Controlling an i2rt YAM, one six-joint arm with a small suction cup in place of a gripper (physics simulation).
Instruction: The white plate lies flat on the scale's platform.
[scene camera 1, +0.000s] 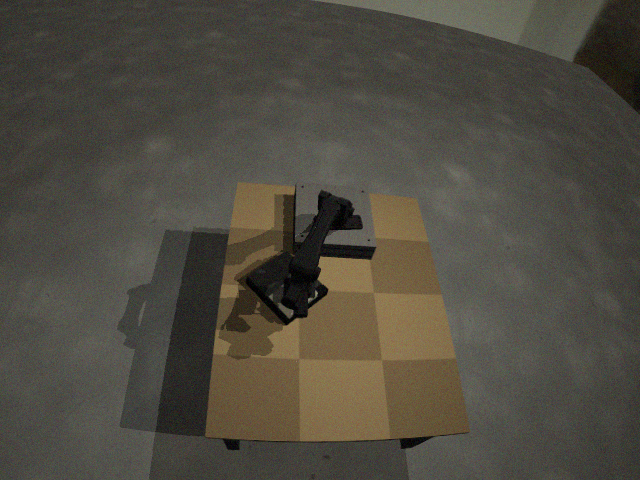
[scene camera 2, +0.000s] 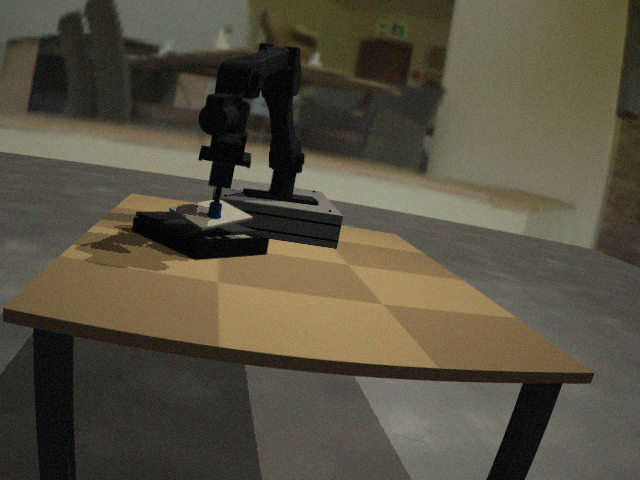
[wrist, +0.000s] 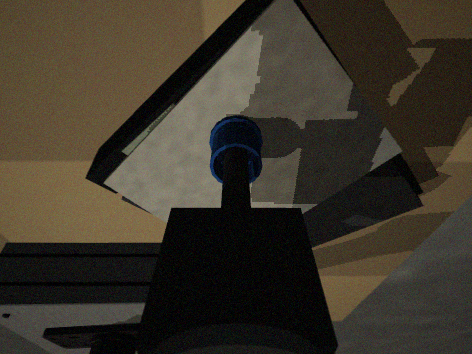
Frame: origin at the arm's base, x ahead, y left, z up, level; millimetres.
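Seen in the pictures: hand, tool point: (scene camera 2: 213, 220) (wrist: 235, 132); arm's base, link origin: (scene camera 1: 338, 223) (scene camera 2: 280, 198) (wrist: 118, 332).
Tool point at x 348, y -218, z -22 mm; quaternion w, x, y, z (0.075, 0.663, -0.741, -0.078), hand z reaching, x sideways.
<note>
Offsets run from my tool point to a thing's top centre. Level surfaces: height alone.
The white square plate {17 mm back, 5 mm right, 32 mm up} (scene camera 2: 233, 213) (wrist: 179, 156) hangs on my blue suction cup (scene camera 2: 214, 209) (wrist: 235, 146), which presses on its middle. It is level over the black scale {95 mm back, 16 mm right, 25 mm down} (scene camera 2: 201, 241) (wrist: 172, 86) (scene camera 1: 256, 282) at the table's back left. It covers most of the scale's top, turned a little against it. Black scale edges show at the plate's upper left and lower right in the wrist view. Only a thin strip of the scale's display {24 mm back, 60 mm left, 30 mm down} (wrist: 147, 128) shows. I cannot tell whether the plate touches the platform or hangs just above it. In scene camera 1 my arm hides the cup.
The arm's grey base block (scene camera 2: 294, 212) (scene camera 1: 356, 238) (wrist: 72, 266) stands right behind the scale, close to the plate's corner. The checkered wooden table {70 mm down} (scene camera 2: 310, 320) (scene camera 1: 341, 392) stands on a grey floor.
</note>
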